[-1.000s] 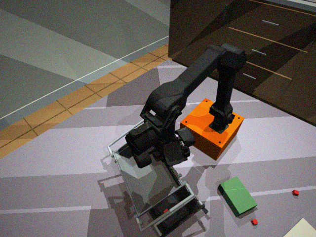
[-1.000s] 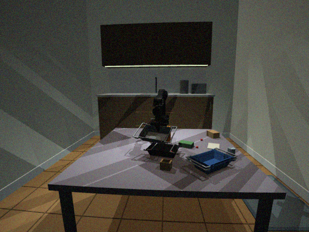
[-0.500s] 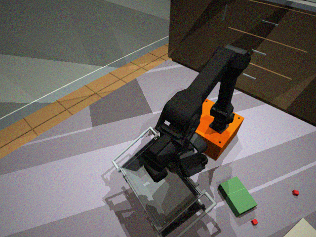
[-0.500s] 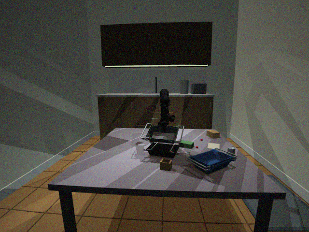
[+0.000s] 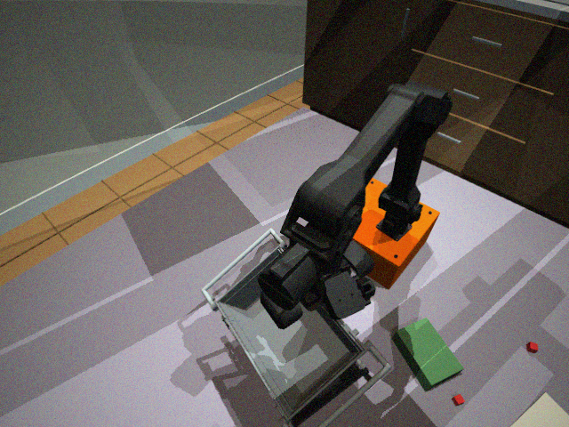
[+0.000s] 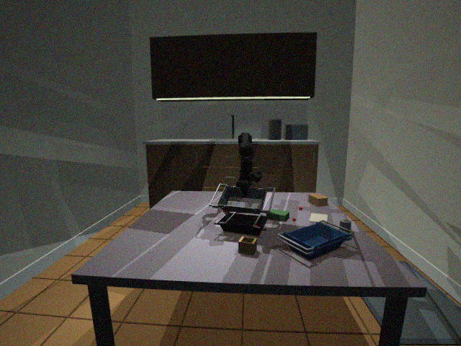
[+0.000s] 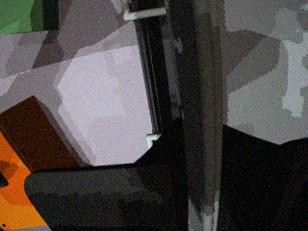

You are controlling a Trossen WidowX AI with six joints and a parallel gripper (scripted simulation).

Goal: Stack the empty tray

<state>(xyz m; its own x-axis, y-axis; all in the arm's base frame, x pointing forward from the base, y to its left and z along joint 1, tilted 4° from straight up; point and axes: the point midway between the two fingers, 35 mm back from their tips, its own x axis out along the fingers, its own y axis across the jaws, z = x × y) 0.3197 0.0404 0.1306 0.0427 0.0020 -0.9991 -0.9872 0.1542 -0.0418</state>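
The tray lies 70 mm ahead of my gripper tip and 10 mm to the right of it. From my gripper tip the other things lie so: green block: 180 mm to the left, 160 mm below, 160 mm behind; brown box: 280 mm ahead, 160 mm below, 40 mm to the left; white sheet: 430 mm to the left, 190 mm behind, 180 mm below.
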